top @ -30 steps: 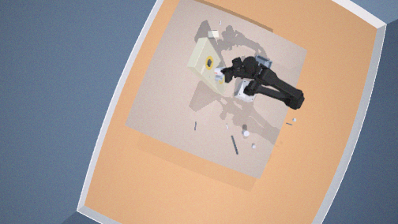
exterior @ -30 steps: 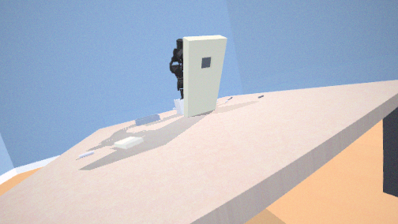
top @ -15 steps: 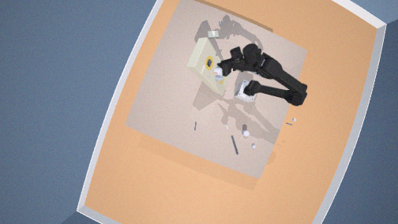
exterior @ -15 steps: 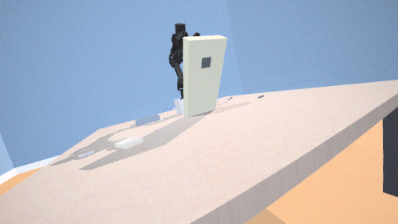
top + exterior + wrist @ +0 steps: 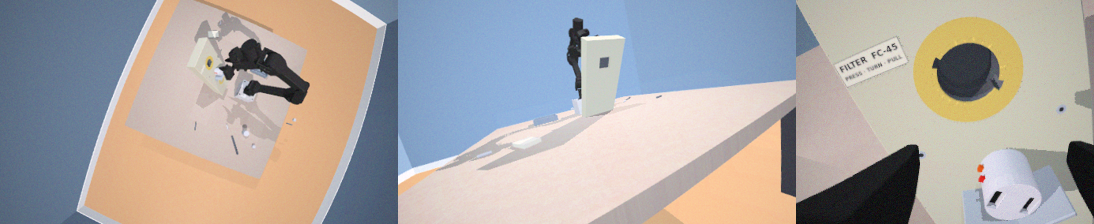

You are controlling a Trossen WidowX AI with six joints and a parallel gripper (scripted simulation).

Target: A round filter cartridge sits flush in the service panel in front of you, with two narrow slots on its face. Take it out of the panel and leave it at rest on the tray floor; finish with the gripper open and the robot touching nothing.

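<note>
Right now the white round filter cartridge is 11 cm below my gripper tip and 1 cm behind it. The rest, counted from my gripper tip: white block: 37 cm to the right, 31 cm below, 19 cm ahead; grey tray: 32 cm behind, 31 cm below, 30 cm to the right.
</note>
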